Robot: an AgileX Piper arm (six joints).
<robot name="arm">
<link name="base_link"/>
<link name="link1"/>
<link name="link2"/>
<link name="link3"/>
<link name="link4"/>
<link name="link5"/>
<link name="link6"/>
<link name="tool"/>
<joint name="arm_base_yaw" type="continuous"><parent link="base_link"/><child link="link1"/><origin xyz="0 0 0.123" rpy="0 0 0"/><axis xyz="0 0 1"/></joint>
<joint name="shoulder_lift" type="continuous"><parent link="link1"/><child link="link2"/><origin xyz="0 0 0" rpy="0 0 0"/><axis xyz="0 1 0"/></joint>
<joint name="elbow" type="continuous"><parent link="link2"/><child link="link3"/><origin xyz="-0.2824 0 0.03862" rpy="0 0 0"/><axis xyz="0 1 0"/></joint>
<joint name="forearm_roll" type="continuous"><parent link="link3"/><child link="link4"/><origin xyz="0.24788 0 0.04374" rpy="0 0 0"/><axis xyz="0.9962 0 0.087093"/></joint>
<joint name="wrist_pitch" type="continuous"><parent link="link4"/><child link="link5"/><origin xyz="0 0 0" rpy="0 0 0"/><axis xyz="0 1 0"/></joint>
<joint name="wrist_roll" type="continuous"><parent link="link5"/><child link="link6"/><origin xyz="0.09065 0 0.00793" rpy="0 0 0"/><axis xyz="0.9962 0 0.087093"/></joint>
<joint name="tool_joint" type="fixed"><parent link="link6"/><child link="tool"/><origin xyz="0 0 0" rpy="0 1.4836 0"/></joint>
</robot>
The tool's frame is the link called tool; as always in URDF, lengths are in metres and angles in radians. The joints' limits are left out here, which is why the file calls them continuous.
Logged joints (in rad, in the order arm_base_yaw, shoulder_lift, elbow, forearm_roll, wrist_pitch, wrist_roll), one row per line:
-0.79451, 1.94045, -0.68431, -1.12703, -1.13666, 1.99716
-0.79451, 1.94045, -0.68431, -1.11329, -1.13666, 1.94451
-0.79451, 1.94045, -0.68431, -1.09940, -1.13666, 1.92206
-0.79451, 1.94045, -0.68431, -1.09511, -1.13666, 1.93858
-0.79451, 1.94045, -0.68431, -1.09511, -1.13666, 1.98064
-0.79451, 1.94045, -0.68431, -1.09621, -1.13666, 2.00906
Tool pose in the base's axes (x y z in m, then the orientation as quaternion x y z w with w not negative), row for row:
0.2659, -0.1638, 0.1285, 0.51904, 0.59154, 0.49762, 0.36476
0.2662, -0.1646, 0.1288, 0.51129, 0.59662, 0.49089, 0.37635
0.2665, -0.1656, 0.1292, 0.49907, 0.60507, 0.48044, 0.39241
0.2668, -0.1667, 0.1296, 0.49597, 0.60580, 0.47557, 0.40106
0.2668, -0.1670, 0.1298, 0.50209, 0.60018, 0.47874, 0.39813
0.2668, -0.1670, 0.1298, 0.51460, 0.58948, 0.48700, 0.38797
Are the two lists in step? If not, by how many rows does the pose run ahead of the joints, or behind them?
The pose runs 1 row behind the joints: the pose in row i belongs to the joints in row i - 1.
